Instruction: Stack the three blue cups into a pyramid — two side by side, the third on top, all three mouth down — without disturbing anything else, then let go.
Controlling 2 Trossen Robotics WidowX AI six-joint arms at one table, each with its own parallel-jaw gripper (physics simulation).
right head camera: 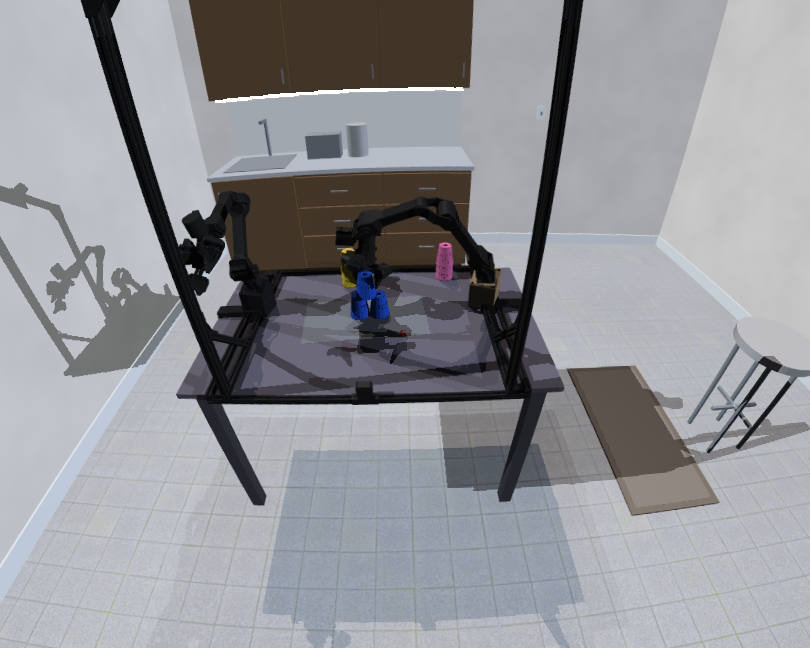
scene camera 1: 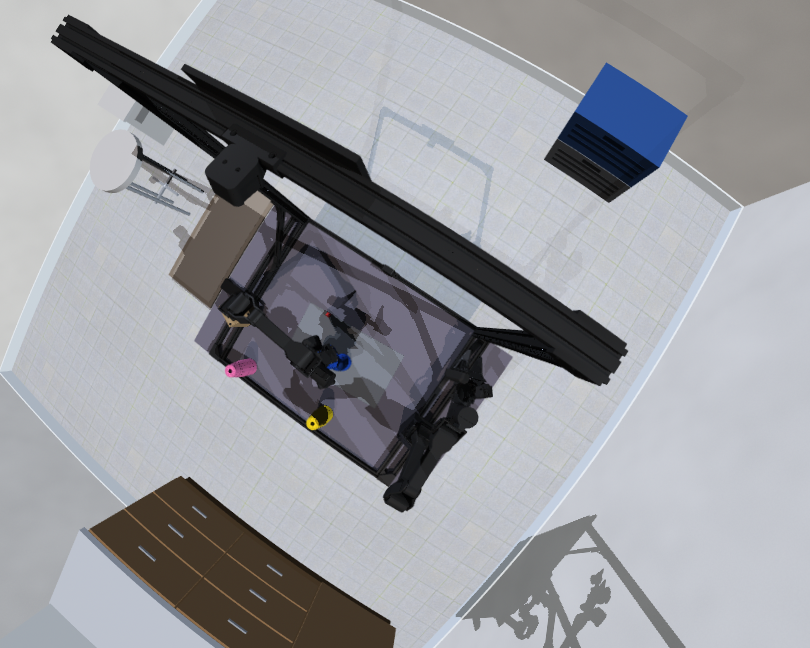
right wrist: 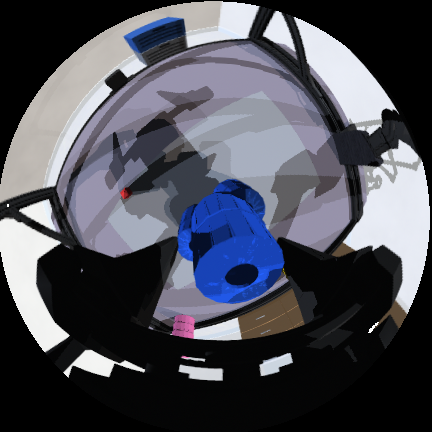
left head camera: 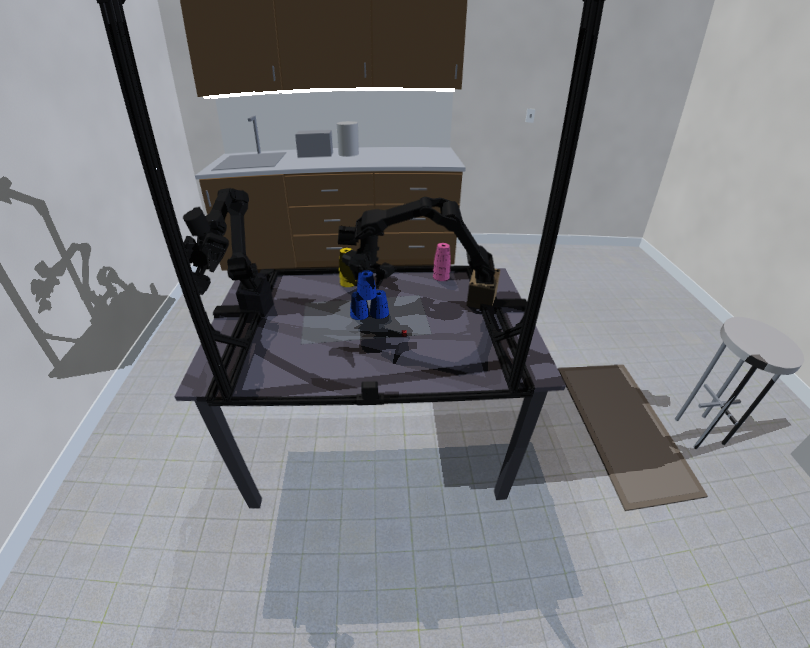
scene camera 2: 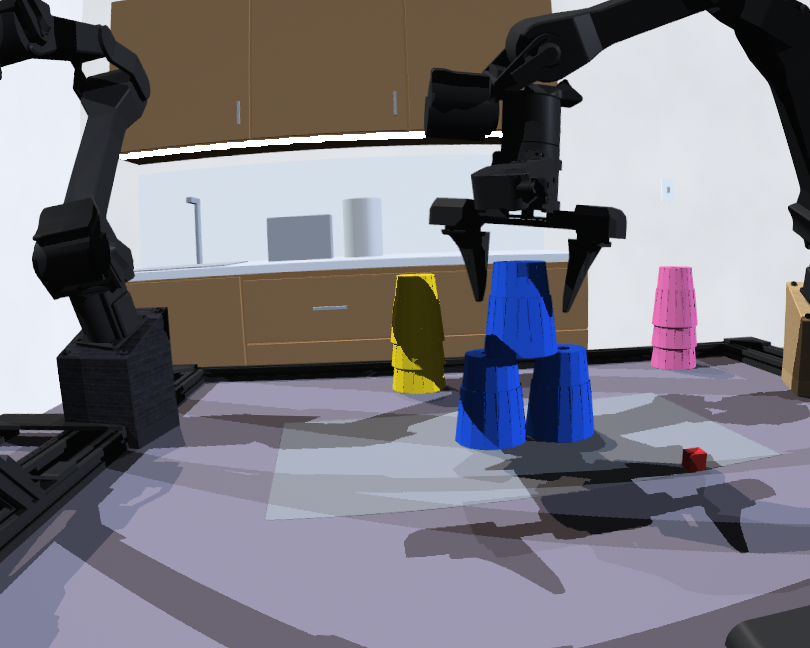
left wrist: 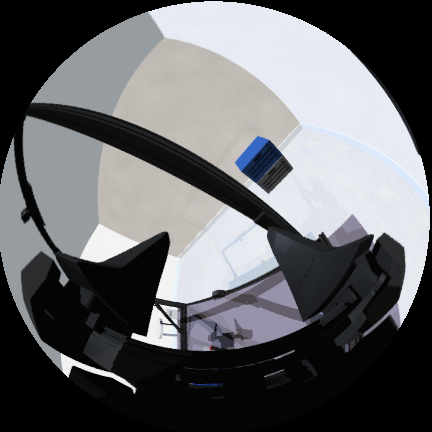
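Seen in the pictures: left gripper, fingertip midpoint: (right head camera: 203, 284) (scene camera 1: 475, 353) (left head camera: 206, 283) (left wrist: 219, 234); right gripper, fingertip midpoint: (right head camera: 366, 284) (right wrist: 228, 242) (left head camera: 366, 284) (scene camera 2: 521, 306); left arm's base, origin of the base link: (right head camera: 254, 284) (scene camera 1: 414, 436) (left head camera: 251, 283) (scene camera 2: 112, 331); right arm's base, origin of the base link: (right head camera: 485, 276) (left head camera: 485, 276).
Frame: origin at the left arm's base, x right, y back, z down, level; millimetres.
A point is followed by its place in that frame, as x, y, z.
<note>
Two blue cups stand mouth down side by side, the left one (scene camera 2: 490, 405) {-60, -402, 75} (left head camera: 358, 307) {-63, -406, 66} (right head camera: 358, 307) {-62, -407, 65} and the right one (scene camera 2: 560, 398) {-89, -466, 74} (left head camera: 380, 305) {-95, -479, 63} (right head camera: 381, 305) {-97, -483, 64}. The third blue cup (scene camera 2: 520, 310) {-68, -429, -14} (left head camera: 366, 284) {-73, -437, -31} (right head camera: 365, 285) {-73, -438, -28} (right wrist: 232, 250) {-81, -428, -57} rests mouth down on top, bridging both. My right gripper (scene camera 2: 522, 305) {-101, -427, -14} (right wrist: 228, 242) {-101, -427, -14} is open, its fingers apart on either side of the top cup's upper part, with visible gaps in scene camera 2. My left gripper (left wrist: 219, 234) {358, -160, -237} is open and empty, raised away from the cups at the left side of the table.
A yellow cup stack (scene camera 2: 417, 337) {-255, -275, 44} (scene camera 1: 319, 417) {-261, -269, -8} stands behind and left of the pyramid. A pink cup stack (scene camera 2: 674, 317) {-424, -622, 38} (left head camera: 441, 262) {-425, -630, 29} (scene camera 1: 241, 368) {-430, -615, 3} stands at the back right. A small red cube (scene camera 2: 694, 459) {-13, -590, 106} (right wrist: 126, 193) {-25, -585, 102} lies right of the pyramid.
</note>
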